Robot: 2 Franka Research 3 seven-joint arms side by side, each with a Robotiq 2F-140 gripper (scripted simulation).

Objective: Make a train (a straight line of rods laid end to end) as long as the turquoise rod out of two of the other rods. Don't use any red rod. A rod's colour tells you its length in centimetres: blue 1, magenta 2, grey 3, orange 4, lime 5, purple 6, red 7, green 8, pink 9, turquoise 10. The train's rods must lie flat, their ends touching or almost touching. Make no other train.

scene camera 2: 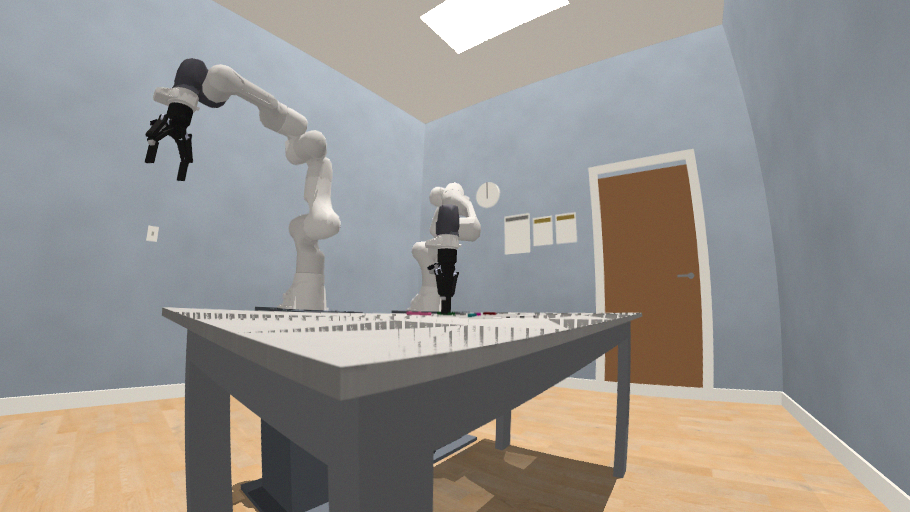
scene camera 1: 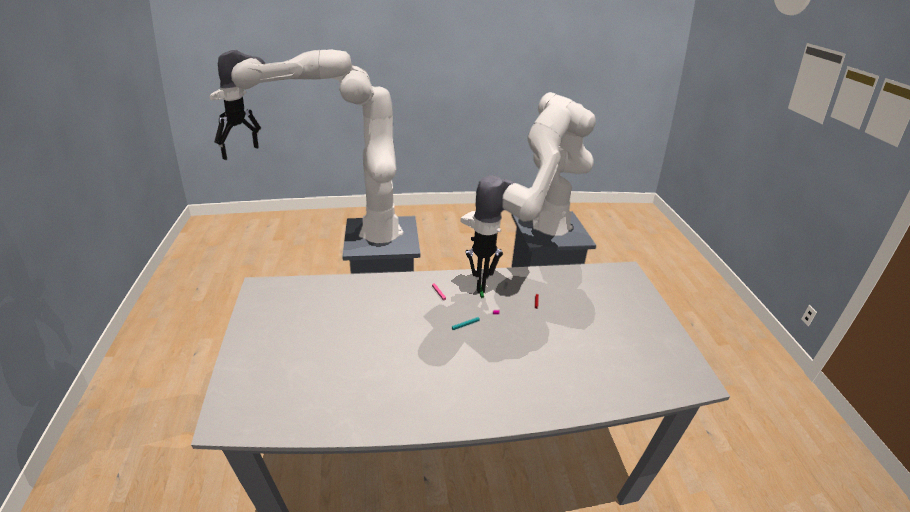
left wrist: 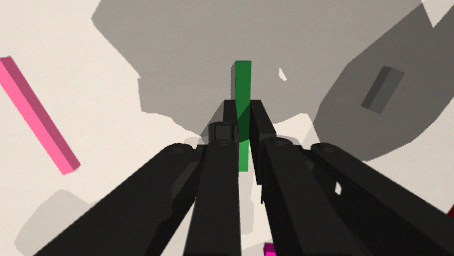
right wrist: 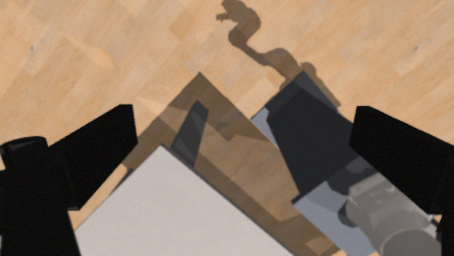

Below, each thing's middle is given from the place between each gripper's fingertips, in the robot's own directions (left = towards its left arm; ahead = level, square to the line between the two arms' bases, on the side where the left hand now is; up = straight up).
The grey rod (left wrist: 388, 79) is 10 cm to the left of my left hand (scene camera 1: 480, 290), 3 cm below it and 2 cm behind it. The rest, counted from my left hand: green rod (left wrist: 242, 68): 3 cm below.
I see my right gripper (scene camera 2: 166, 172) 900 mm to the right of the green rod, 430 mm short of it and 410 mm above it. Round my right hand: grey rod (990 mm to the left, 410 mm below, 410 mm ahead).
